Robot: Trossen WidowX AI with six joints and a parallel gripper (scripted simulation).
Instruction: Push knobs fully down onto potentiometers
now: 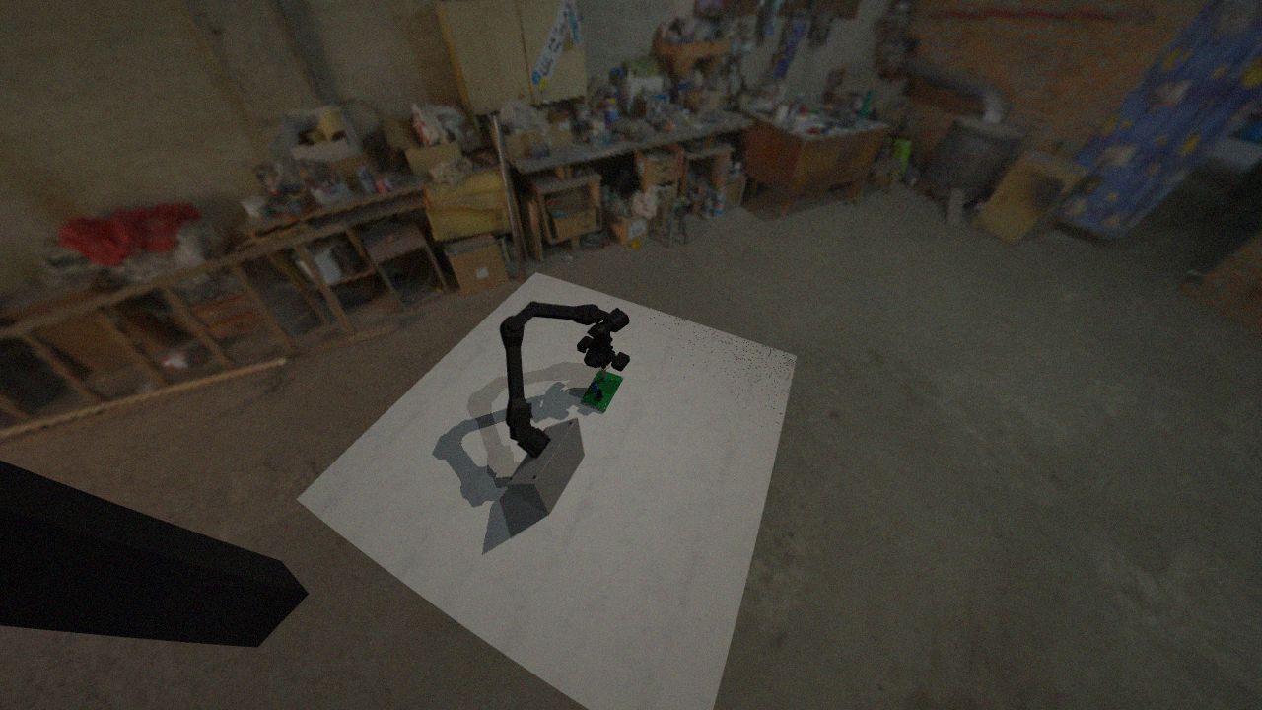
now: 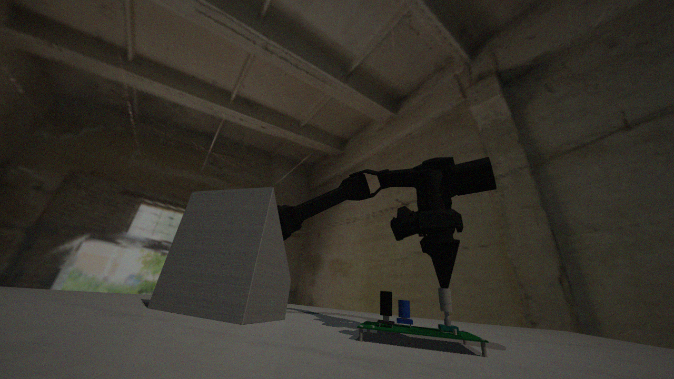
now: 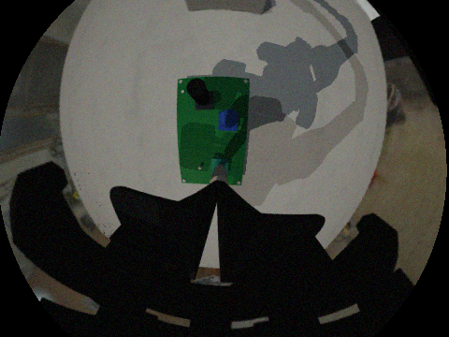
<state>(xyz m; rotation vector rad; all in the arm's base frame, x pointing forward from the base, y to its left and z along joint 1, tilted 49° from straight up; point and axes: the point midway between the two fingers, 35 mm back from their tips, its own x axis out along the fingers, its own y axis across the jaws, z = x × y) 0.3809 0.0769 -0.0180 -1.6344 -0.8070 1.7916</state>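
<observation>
My gripper tip is 90 mm past the black knob, 40 mm to the left of it and 30 mm above it. From my gripper tip the other things lie so: white knob 10 mm below.
</observation>
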